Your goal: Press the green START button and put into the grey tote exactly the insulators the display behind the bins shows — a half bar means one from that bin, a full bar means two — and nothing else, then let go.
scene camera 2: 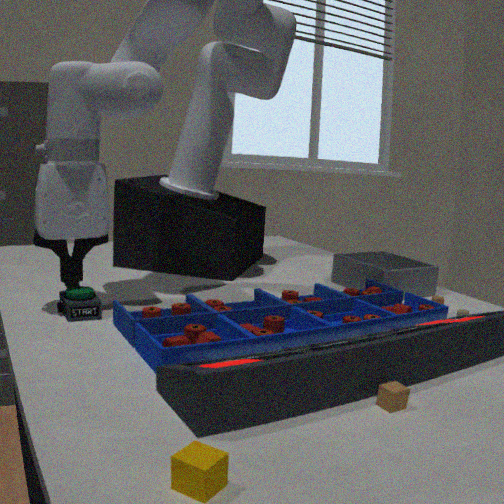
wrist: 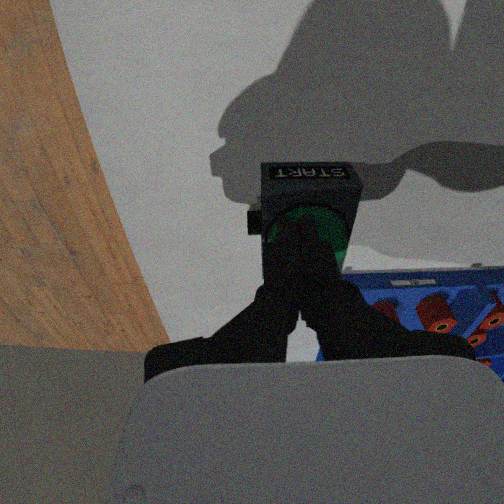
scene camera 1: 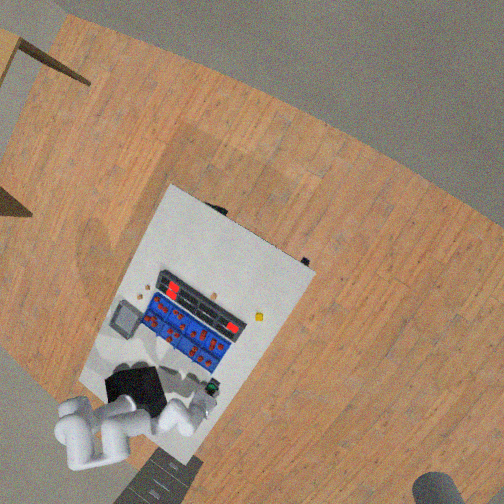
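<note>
My gripper [scene camera 2: 71,281] is shut, empty, fingertips together, and rests on the green START button [scene camera 2: 80,293]; it also shows in the wrist view [wrist: 300,235] on the button [wrist: 320,227]. The black display [scene camera 1: 201,305] behind the blue bins [scene camera 1: 186,332] shows red bars: a taller one at one end [scene camera 1: 172,290] and a shorter one at the other [scene camera 1: 232,327]. The bins hold several red insulators [scene camera 2: 194,331]. The grey tote [scene camera 1: 125,318] stands beside the bins and looks empty [scene camera 2: 384,272].
A black box [scene camera 2: 187,232] stands behind the bins under the arm. A yellow cube [scene camera 2: 199,469] and a tan cube [scene camera 2: 393,396] lie in front of the display. Small tan cubes [scene camera 1: 147,287] lie near the tote.
</note>
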